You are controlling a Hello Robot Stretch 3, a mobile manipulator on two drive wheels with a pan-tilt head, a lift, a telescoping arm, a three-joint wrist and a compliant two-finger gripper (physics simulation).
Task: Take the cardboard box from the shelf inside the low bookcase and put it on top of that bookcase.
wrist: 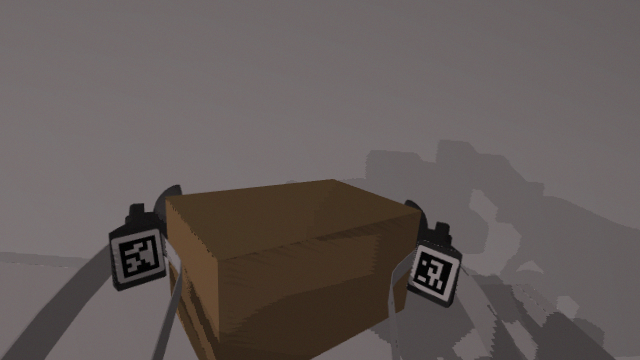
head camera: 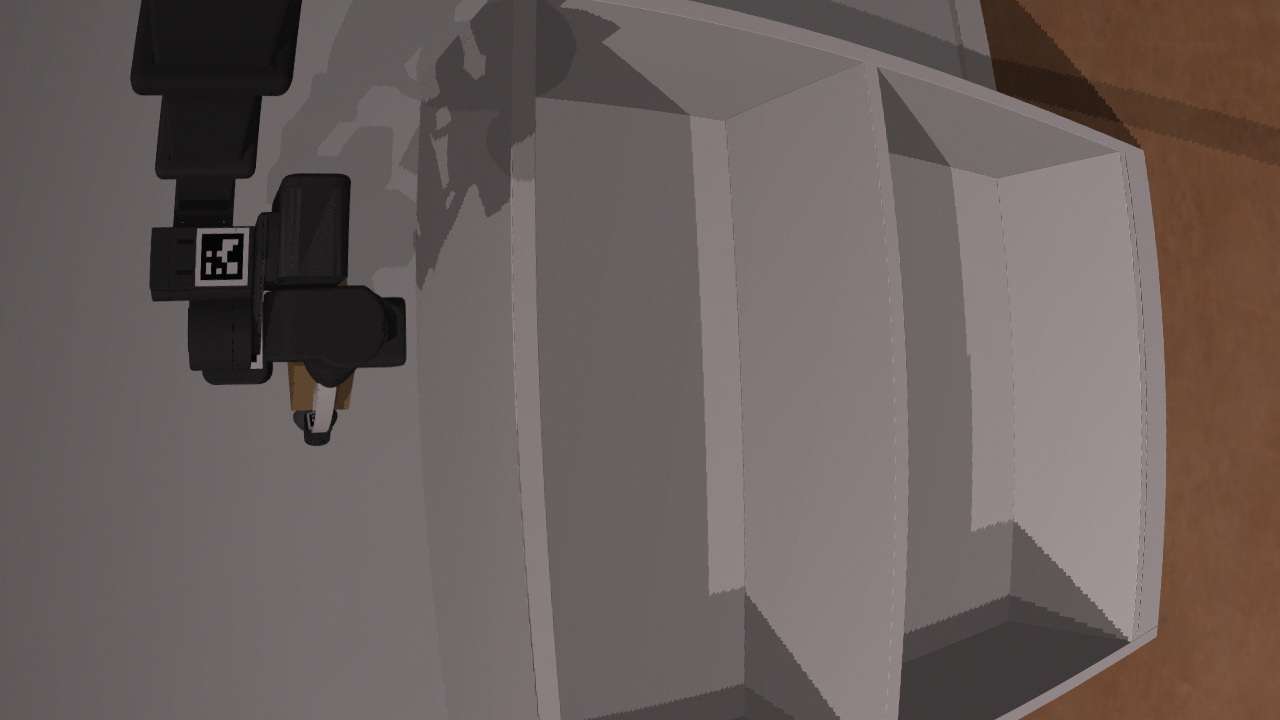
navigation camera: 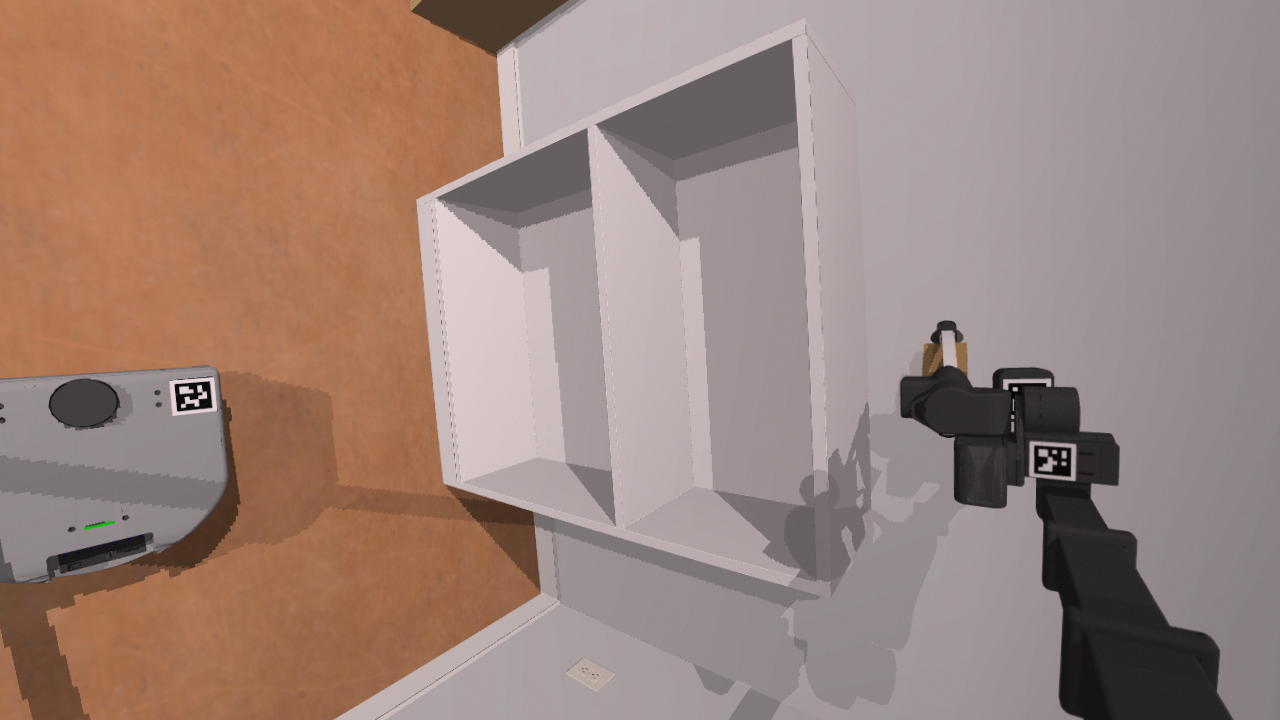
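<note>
The brown cardboard box [head camera: 302,386] [navigation camera: 932,356] [wrist: 300,270] is held in the air between the two fingers of my gripper [head camera: 315,428] [navigation camera: 947,329] [wrist: 294,219]. The fingers press on its two sides. The white low bookcase shows sideways in the head and navigation views, and its top panel [head camera: 469,465] [navigation camera: 839,268] faces left in the first and right in the second. The box is above the level of this panel, with a gap between them. In the wrist view, part of a pale surface [wrist: 100,320] shows below and behind the box. My wrist hides part of the box in the head view.
A grey wall [head camera: 179,537] [navigation camera: 1074,179] stands behind the bookcase, with an outlet [navigation camera: 589,673]. A brown object [navigation camera: 492,19] is at the navigation view's top edge. My arm [head camera: 214,53] [navigation camera: 1096,573] reaches in, and my base [navigation camera: 134,456] stands on the orange-brown floor [navigation camera: 268,223].
</note>
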